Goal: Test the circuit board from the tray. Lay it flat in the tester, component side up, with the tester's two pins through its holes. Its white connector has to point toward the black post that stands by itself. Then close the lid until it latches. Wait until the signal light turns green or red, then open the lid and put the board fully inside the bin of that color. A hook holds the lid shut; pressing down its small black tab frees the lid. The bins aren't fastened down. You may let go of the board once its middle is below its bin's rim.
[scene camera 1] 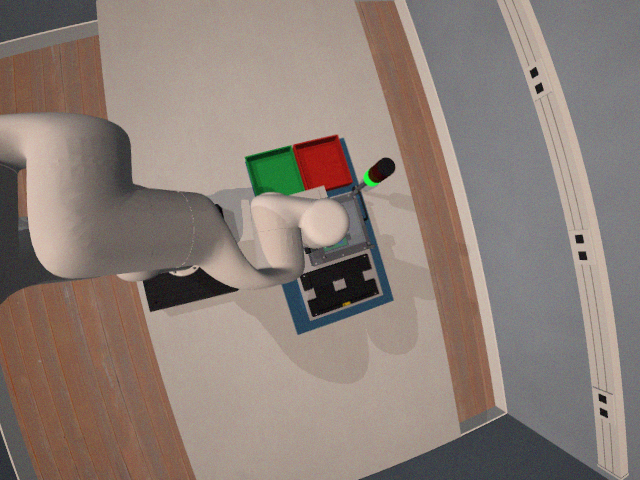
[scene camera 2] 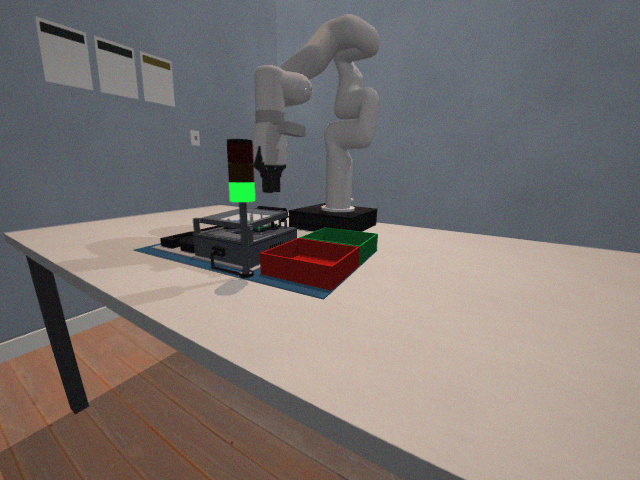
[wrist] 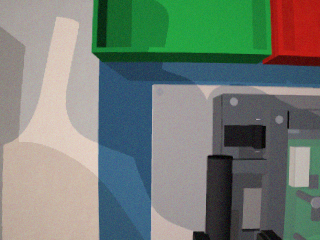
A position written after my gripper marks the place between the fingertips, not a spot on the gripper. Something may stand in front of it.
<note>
In view: my gripper (scene camera 2: 271, 192), a green bin (scene camera 1: 276, 170) and a red bin (scene camera 2: 319, 264).
The green bin is seen too in scene camera 2 (scene camera 2: 367, 242) and in the wrist view (wrist: 245, 39). The red bin shows as well in scene camera 1 (scene camera 1: 321, 161).
</note>
